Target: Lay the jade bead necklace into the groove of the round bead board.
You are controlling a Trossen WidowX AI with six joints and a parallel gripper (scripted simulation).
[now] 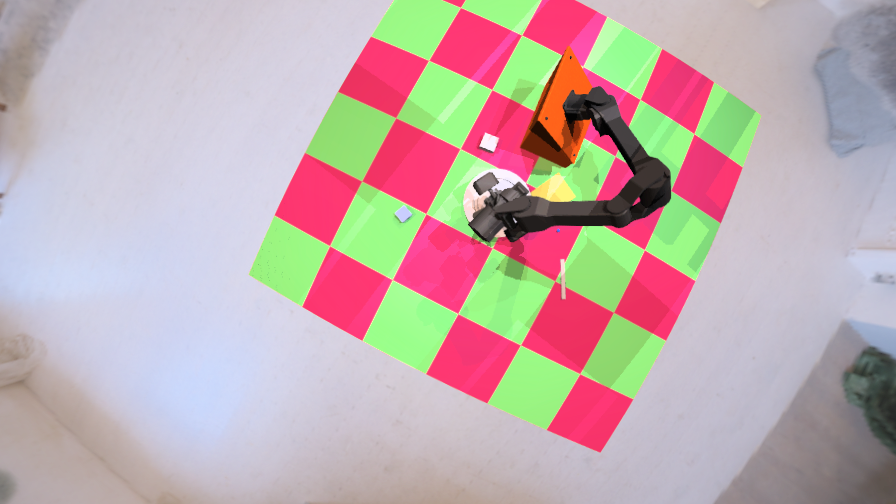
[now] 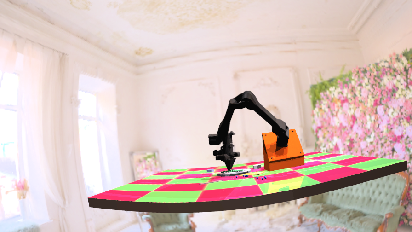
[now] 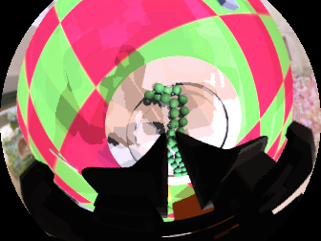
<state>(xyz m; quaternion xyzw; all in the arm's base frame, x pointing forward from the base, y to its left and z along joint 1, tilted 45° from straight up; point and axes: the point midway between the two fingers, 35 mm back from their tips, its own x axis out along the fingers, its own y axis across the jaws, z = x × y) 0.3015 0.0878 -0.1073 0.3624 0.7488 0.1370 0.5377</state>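
My gripper tip is 2 cm past the round bead board, 1 cm to the left of it and 1 cm above it. The rest, counted from my gripper tip: pale blue cube: 22 cm to the right, 15 cm ahead, 1 cm below; then white cube: 16 cm behind, 12 cm to the right, 1 cm below; then yellow patch: 13 cm behind, 12 cm to the left, 2 cm below.
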